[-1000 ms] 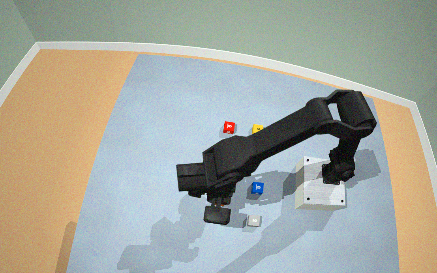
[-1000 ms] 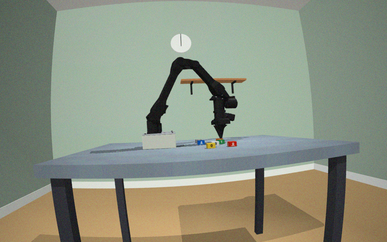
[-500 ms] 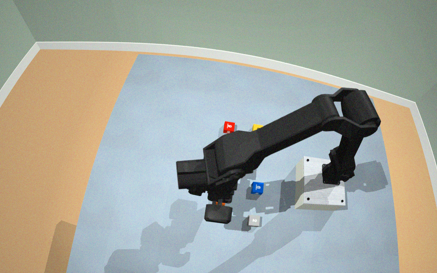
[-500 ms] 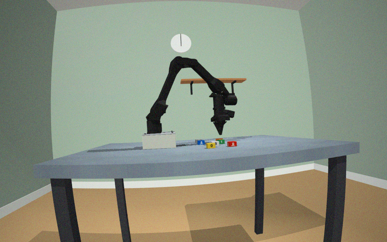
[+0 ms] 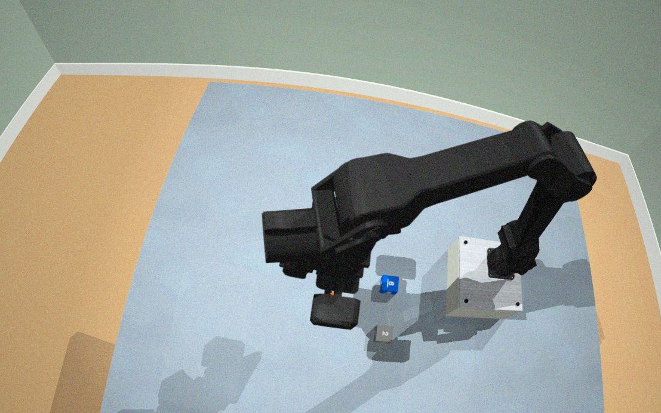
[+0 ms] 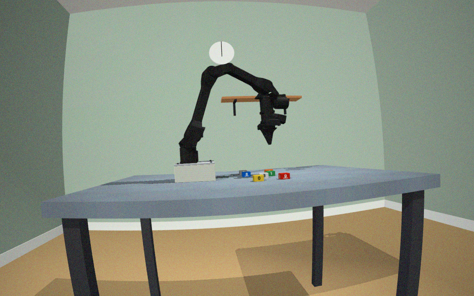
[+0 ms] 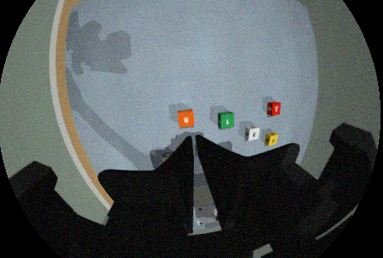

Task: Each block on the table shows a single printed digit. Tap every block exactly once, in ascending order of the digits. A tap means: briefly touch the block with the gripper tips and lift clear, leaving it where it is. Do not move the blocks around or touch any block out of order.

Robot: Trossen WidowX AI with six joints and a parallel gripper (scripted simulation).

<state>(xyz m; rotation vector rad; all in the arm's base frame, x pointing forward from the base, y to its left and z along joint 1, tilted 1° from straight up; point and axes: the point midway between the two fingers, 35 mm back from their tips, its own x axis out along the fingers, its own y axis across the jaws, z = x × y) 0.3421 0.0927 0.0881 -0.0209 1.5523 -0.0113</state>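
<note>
The red block is 10 mm behind my gripper tip, 230 mm to the right of it and 120 mm below it. Also, from my gripper tip: blue block (120 mm behind, 40 mm to the right, 120 mm below); orange block (10 mm behind, 10 mm to the left, 120 mm below); green block (20 mm behind, 80 mm to the right, 120 mm below).
</note>
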